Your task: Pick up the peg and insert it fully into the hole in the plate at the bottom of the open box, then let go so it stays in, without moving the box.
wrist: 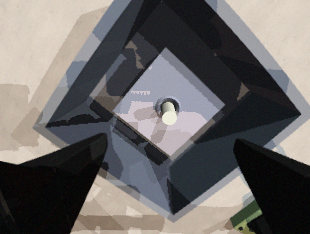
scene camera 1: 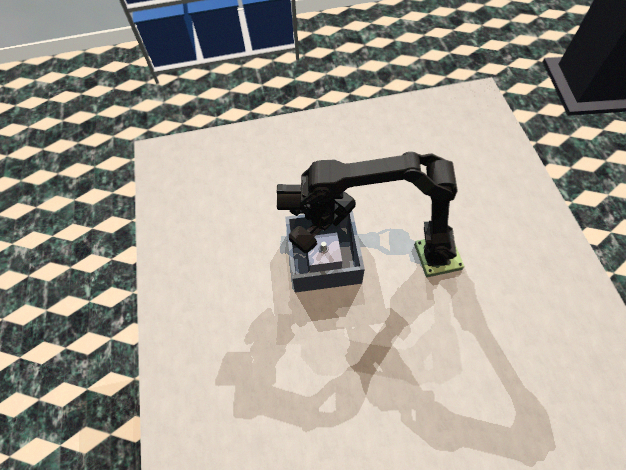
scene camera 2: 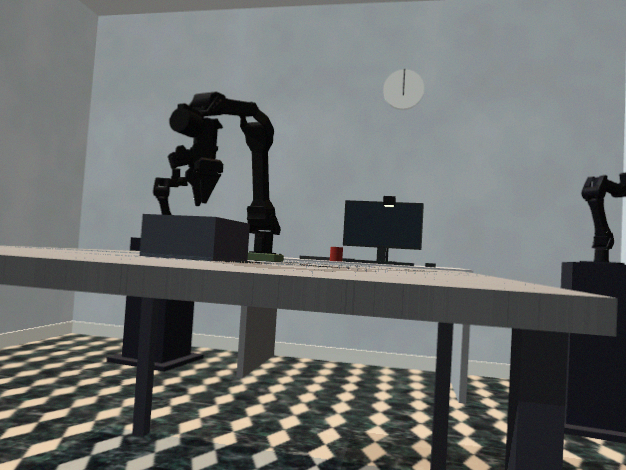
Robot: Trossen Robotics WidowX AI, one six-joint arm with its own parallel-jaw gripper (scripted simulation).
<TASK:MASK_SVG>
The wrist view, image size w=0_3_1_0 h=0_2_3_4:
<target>my gripper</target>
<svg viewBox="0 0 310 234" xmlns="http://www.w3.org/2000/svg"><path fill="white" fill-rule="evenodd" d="M237 138L233 148L235 158L272 234L310 234L310 165L245 139ZM107 134L96 134L52 153L20 164L0 161L0 234L70 234L102 165L108 147Z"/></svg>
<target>box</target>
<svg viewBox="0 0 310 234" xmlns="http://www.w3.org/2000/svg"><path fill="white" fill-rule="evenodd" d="M113 0L65 72L32 129L60 149L96 134L106 133L108 149L98 175L171 222L176 222L242 174L233 152L236 138L243 138L272 150L310 119L310 105L260 40L225 0ZM165 47L225 104L222 109L171 156L113 112L113 109Z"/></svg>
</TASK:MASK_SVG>
